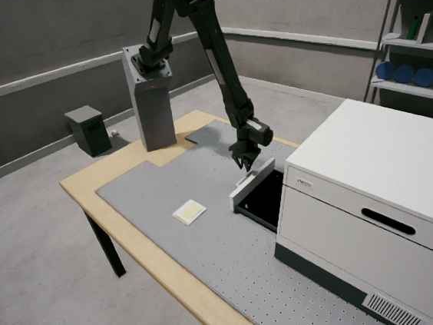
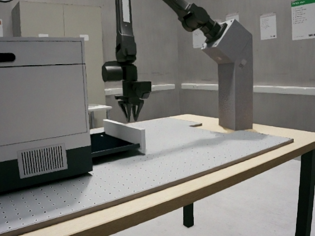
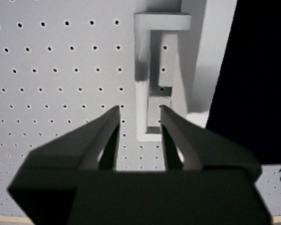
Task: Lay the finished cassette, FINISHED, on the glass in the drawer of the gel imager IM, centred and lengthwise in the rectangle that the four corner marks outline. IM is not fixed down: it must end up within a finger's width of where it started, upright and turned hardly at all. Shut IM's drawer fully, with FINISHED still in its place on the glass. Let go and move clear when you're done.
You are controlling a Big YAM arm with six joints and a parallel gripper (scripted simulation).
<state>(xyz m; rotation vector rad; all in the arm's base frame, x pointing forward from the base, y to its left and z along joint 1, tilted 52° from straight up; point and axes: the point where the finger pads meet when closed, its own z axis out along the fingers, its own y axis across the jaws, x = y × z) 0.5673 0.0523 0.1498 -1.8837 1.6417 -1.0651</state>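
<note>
Now: the cassette 240 mm to the right of my hand, 90 mm below it and 80 mm behind it. From my hand the other things lie so: drawer: 160 mm ahead, 60 mm below.
</note>
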